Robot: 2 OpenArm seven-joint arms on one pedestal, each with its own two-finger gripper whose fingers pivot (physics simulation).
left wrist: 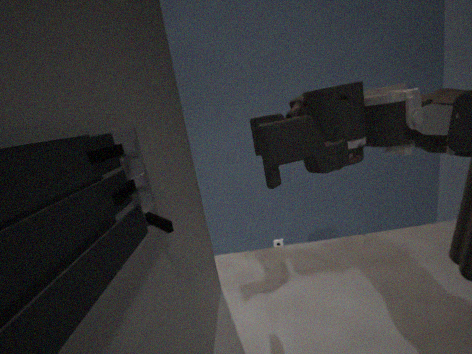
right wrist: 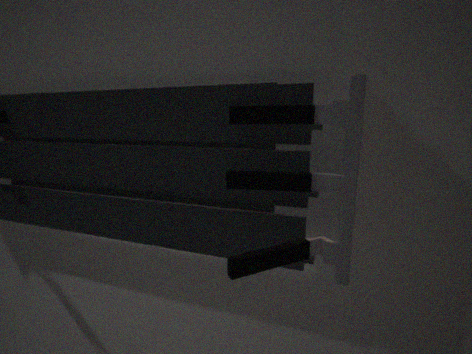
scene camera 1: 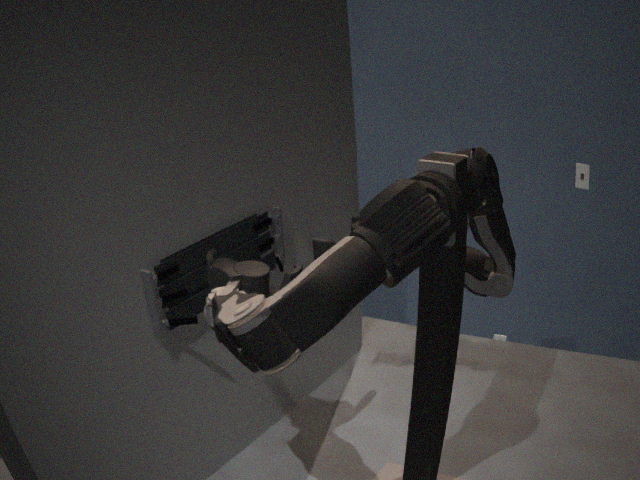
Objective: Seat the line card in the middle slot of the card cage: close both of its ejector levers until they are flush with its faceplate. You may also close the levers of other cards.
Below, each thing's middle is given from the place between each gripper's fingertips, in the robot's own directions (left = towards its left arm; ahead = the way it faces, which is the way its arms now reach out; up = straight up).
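Scene:
Line card (scene camera 1: 196, 279): 4 cm below my left hand, 13 cm ahead of it, 6 cm to the right of it.
Line card: 2 cm below my right hand, 15 cm ahead of it, 18 cm to the left of it.

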